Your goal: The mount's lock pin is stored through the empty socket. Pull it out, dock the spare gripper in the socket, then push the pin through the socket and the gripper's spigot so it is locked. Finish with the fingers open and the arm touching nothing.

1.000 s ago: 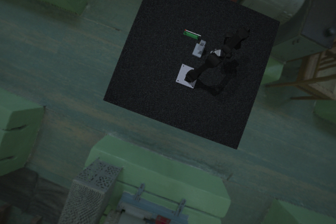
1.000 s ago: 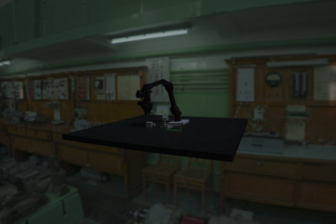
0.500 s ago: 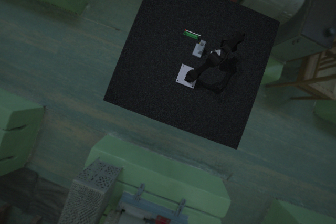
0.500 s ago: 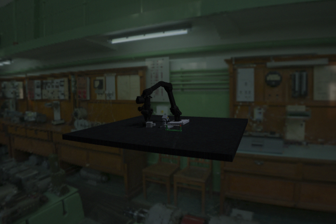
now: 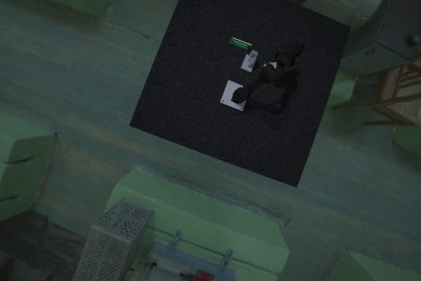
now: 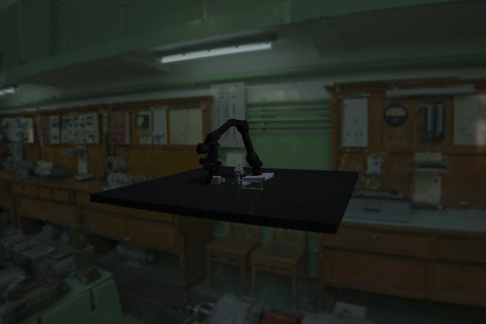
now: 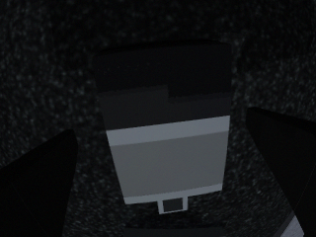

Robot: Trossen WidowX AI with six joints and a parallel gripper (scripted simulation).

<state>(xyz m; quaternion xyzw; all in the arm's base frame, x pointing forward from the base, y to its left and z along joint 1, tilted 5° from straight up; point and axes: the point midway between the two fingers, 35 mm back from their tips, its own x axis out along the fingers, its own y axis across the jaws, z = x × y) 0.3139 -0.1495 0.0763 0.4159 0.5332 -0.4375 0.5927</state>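
Now: the spare gripper 2 cm to the left of my gripper tip, 1 cm below it and 1 cm behind it. The rest, counted from my gripper tip: green bracket 29 cm to the left, 6 cm ahead, 1 cm below; then mount 18 cm to the left, 3 cm behind, 2 cm above.
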